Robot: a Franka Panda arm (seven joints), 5 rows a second.
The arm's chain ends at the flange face. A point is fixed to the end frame.
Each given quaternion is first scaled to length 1.
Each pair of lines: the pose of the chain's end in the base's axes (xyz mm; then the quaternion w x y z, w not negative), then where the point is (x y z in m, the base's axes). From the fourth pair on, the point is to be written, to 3 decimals.
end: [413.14 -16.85 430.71 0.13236 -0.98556 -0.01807 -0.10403]
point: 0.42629 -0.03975 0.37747
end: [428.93 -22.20 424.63 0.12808 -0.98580 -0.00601 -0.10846]
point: 0.44178 -0.04574 0.37160
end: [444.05 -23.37 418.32 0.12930 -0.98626 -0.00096 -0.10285]
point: 0.45604 -0.04684 0.36505
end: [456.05 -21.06 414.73 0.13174 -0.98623 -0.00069 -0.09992]
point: 0.468 -0.044 0.361
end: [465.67 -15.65 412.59 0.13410 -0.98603 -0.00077 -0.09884]
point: 0.477 -0.039 0.359
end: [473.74 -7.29 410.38 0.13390 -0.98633 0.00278 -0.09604]
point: 0.485 -0.030 0.357
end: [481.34 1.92 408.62 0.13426 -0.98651 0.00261 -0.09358]
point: 0.492 -0.021 0.355
